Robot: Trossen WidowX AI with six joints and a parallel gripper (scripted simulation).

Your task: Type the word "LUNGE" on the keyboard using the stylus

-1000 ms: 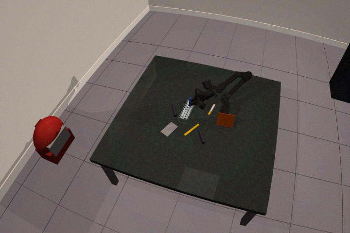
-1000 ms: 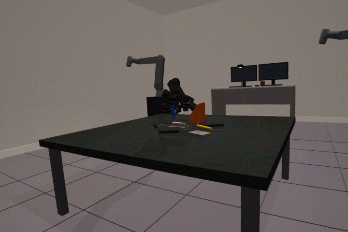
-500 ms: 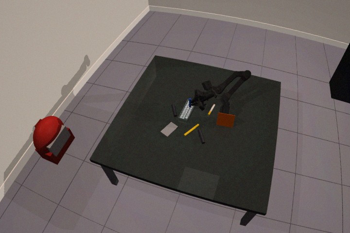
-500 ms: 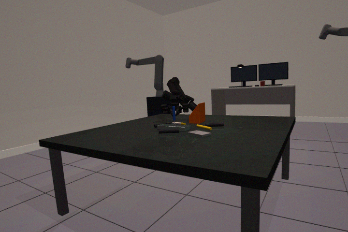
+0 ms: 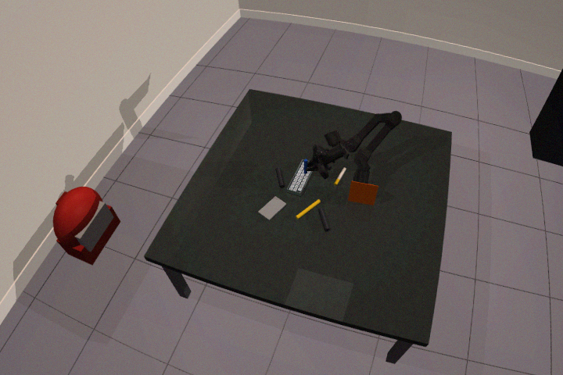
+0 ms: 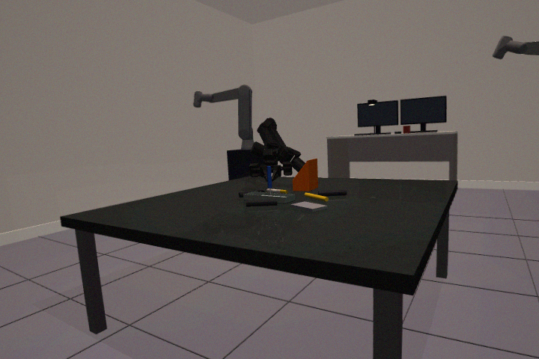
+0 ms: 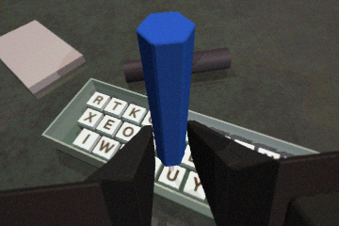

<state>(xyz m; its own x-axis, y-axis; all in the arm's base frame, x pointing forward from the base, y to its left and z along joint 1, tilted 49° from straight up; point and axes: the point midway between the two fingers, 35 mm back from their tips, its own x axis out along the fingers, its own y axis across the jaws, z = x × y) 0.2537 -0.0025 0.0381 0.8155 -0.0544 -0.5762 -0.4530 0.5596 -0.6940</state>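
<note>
The blue stylus is 20 mm below my gripper tip. Round my gripper tip: white marker: 160 mm behind, 70 mm below, 60 mm to the right; yellow marker: 180 mm to the left, 70 mm below, 70 mm behind; L key: 70 mm below, 20 mm ahead, 10 mm to the right.
</note>
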